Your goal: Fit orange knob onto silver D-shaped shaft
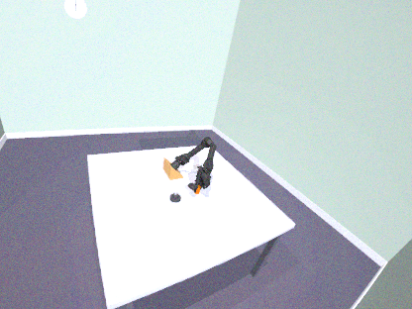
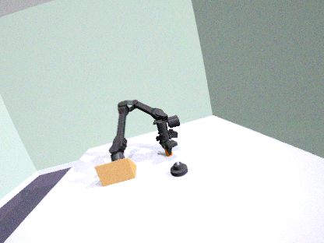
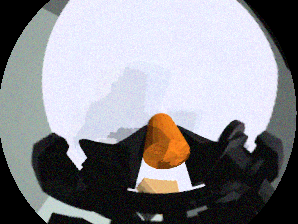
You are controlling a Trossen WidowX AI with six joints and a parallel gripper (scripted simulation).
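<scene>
Right now my gripper tip is 3 cm below the orange knob. Also, from my gripper tip: round dark pedestal: 19 cm to the right, 2 cm above, 1 cm ahead.
</scene>
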